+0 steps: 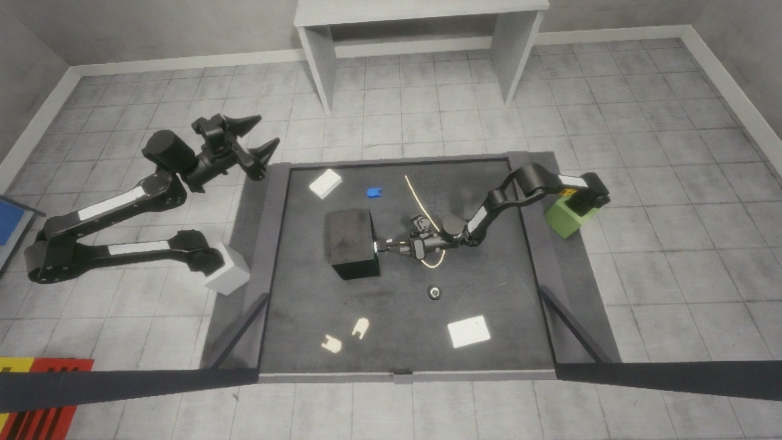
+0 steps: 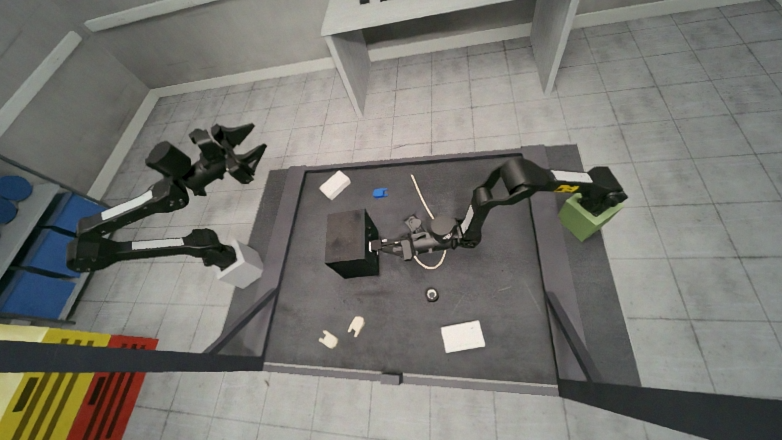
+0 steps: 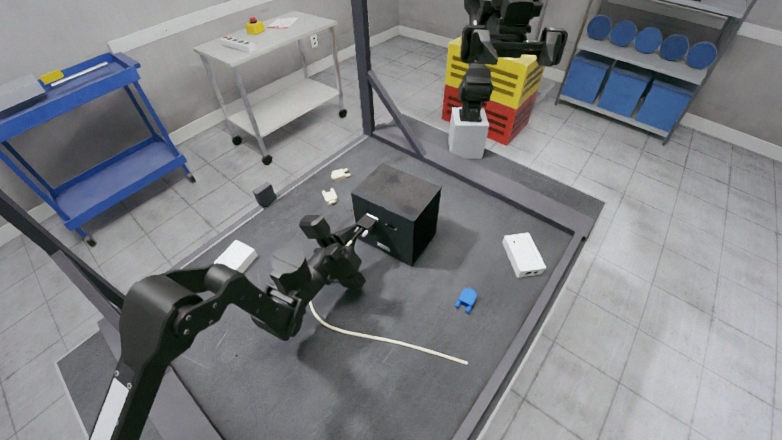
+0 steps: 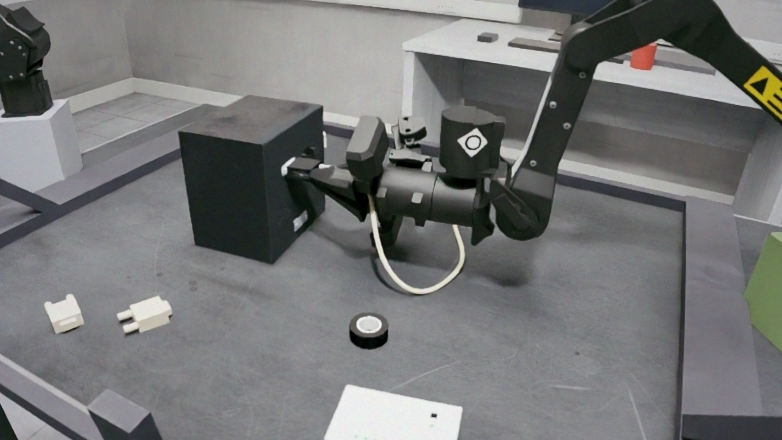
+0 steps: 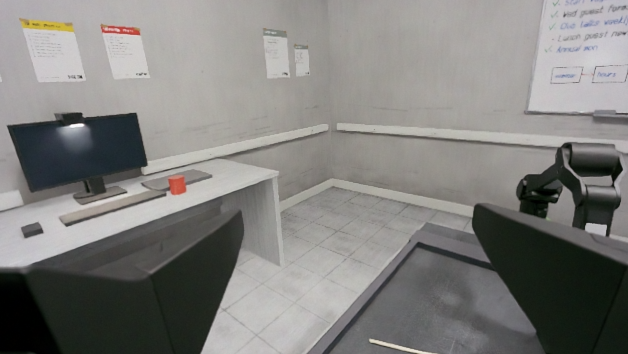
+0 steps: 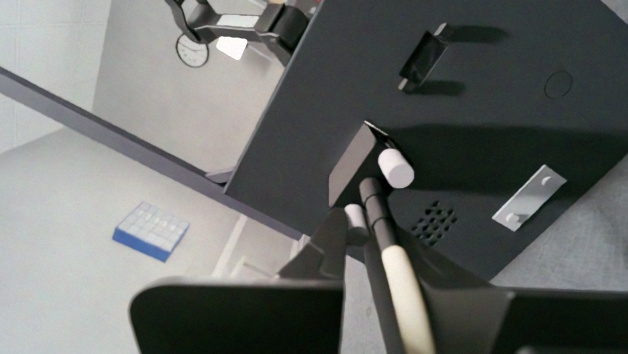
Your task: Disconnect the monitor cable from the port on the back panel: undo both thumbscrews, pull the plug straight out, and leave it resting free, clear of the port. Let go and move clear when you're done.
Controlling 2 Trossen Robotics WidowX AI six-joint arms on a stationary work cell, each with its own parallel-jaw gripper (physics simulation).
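Frame: origin at the left arm's base, x ahead, y left, z up, level; metres.
Seen in the pictures: left gripper, fingertip midpoint: point(image 1: 270, 127) point(image 2: 259, 134) point(image 3: 524, 62) point(image 5: 356, 217); right gripper, fingertip midpoint: point(image 1: 388, 249) point(image 2: 382, 249) point(image 3: 357, 226) point(image 4: 311, 177) point(image 6: 352, 219); left arm's base, origin of the base link: point(image 1: 212, 262) point(image 2: 227, 258) point(image 3: 470, 116) point(image 4: 28, 110); right arm's base, origin of the base link: point(image 1: 579, 204) point(image 2: 595, 202).
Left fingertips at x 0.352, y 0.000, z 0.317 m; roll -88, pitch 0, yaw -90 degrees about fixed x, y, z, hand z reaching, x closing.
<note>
Offsets run from my left fingertips to a thing's middle. "spot": to the spot under its first point.
The black box {0.215 m right, 0.022 m ahead, 0.358 m down} point(image 1: 349, 235) point(image 2: 346, 235) point(image 3: 396, 191) point(image 4: 224, 191) stands on the mat. The black monitor plug {0.285 m right, 0.092 m ahead, 0.326 m down} point(image 3: 367, 220) point(image 4: 303, 164) point(image 6: 352, 165) sits at the port on its panel. Two white thumbscrews flank the cream cable point(image 1: 418, 199) point(image 2: 430, 267) point(image 3: 382, 339) point(image 4: 415, 291) point(image 6: 405, 295): the upper thumbscrew {0.269 m right, 0.088 m ahead, 0.326 m down} point(image 6: 397, 170) is free of the fingers. My right gripper point(image 6: 352, 219) is shut on the lower-left thumbscrew {0.291 m right, 0.077 m ahead, 0.327 m down} point(image 6: 356, 220); the cable passes beside its fingers. My left gripper point(image 1: 270, 128) point(image 2: 259, 135) point(image 5: 356, 217) is open and empty, raised far from the box.
A black tape roll {0.467 m right, 0.128 m ahead, 0.432 m down} point(image 1: 434, 292) point(image 4: 369, 330), a white box {0.611 m right, 0.125 m ahead, 0.425 m down} point(image 1: 468, 331), another white box {0.094 m left, 0.081 m ahead, 0.425 m down} point(image 1: 325, 183), a blue connector {0.055 m right, 0.200 m ahead, 0.432 m down} point(image 1: 374, 192) point(image 3: 466, 299) and two cream connectors {0.391 m right, 0.206 m back, 0.432 m down} point(image 1: 331, 343) {0.407 m right, 0.113 m back, 0.432 m down} point(image 1: 360, 328) lie around the black box. A second, empty port {spot: 0.221 m right, 0.083 m ahead, 0.327 m down} point(image 6: 424, 59) is beside the plug.
</note>
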